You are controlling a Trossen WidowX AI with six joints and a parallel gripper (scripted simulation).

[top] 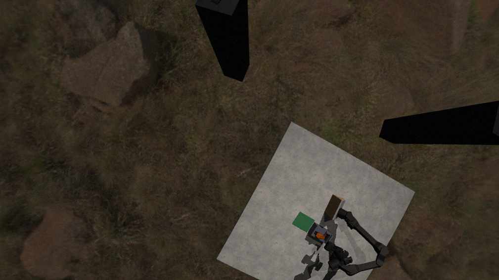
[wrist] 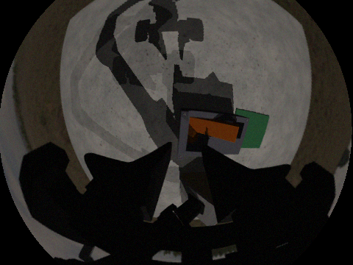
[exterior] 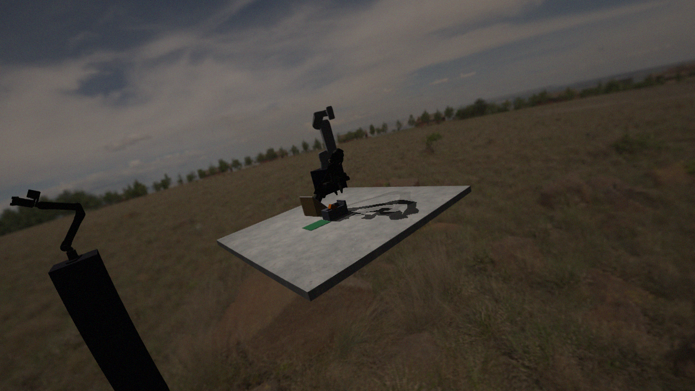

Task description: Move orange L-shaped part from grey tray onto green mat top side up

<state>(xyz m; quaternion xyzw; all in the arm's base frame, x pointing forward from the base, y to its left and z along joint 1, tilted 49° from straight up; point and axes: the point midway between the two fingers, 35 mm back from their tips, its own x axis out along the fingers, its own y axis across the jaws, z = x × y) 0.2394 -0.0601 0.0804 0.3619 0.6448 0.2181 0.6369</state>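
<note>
Now: the orange L-shaped part 90 mm below my gripper tip, 40 mm to the right of it and 20 mm behind it. Also, from my gripper tip: green mat: 220 mm to the right, 150 mm below, 50 mm behind.
</note>
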